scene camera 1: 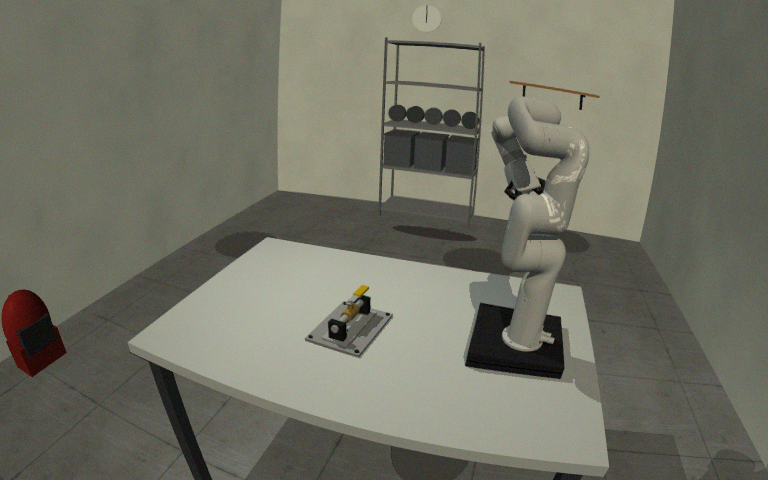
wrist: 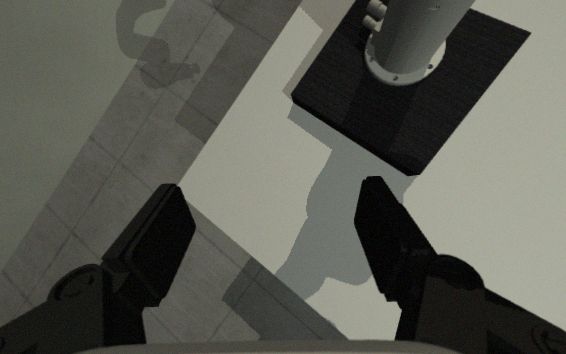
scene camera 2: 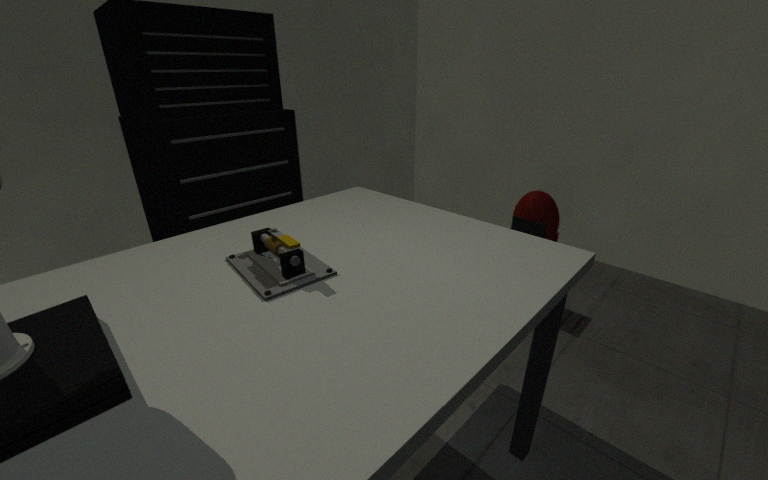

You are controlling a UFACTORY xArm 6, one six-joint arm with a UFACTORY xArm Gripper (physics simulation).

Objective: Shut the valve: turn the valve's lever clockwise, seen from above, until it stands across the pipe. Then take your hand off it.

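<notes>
The valve (scene camera 1: pixel 352 312) (scene camera 2: pixel 272 244) has a brass-coloured body on a grey pipe (scene camera 1: pixel 343 320) (scene camera 2: pixel 263 239), held between two black blocks on a grey plate (scene camera 1: pixel 368 335) (scene camera 2: pixel 254 283). Its yellow-ended lever (scene camera 1: pixel 360 290) (scene camera 2: pixel 288 241) lies above the pipe and points roughly along it. My gripper (scene camera 1: pixel 525 194) (wrist: pixel 272 202) is open and empty, high up beside the arm and well away from the valve. Part of the gripper is hidden by the arm in the first scene view. The valve does not show in the wrist view.
The valve plate lies on the white table (scene camera 1: pixel 254 362) (scene camera 2: pixel 368 339) (wrist: pixel 240 200). The arm stands on a black base (scene camera 1: pixel 484 339) (scene camera 2: pixel 62 362) (wrist: pixel 330 90) near one end. A shelf rack (scene camera 1: pixel 382 113), a black drawer cabinet (scene camera 2: pixel 215 121) and a red object (scene camera 1: pixel 25 308) (scene camera 2: pixel 538 209) stand beyond the table.
</notes>
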